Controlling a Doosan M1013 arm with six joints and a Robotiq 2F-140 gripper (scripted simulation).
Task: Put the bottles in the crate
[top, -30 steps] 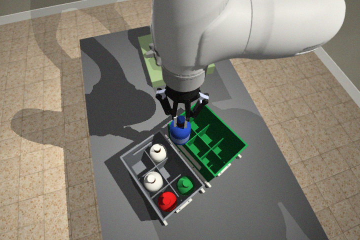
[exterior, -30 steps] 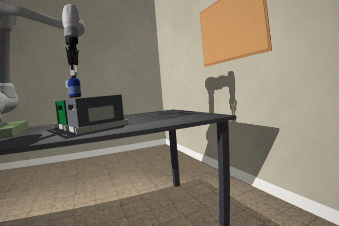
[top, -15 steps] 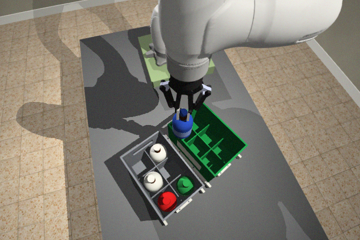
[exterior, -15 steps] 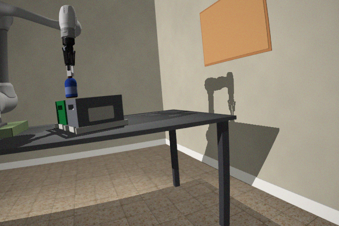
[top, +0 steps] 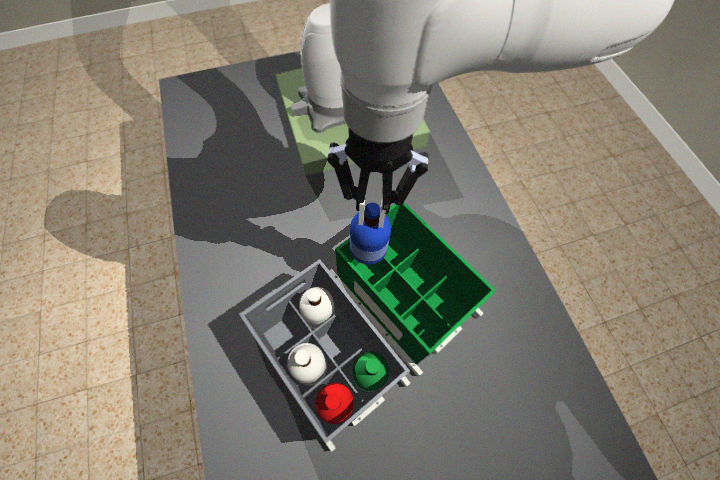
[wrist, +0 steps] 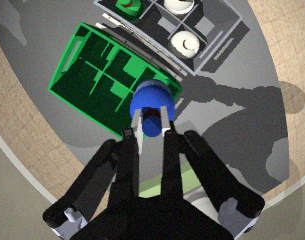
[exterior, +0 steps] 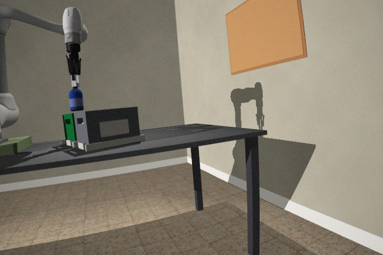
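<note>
Now: hand 8 cm above the blue bottle. The rest, counted from my hand: green bottle 20 cm ahead, 7 cm to the right, 26 cm below; then grey crate 13 cm ahead, 14 cm to the right, 27 cm below; then green crate 6 cm ahead, 7 cm to the left, 27 cm below.
</note>
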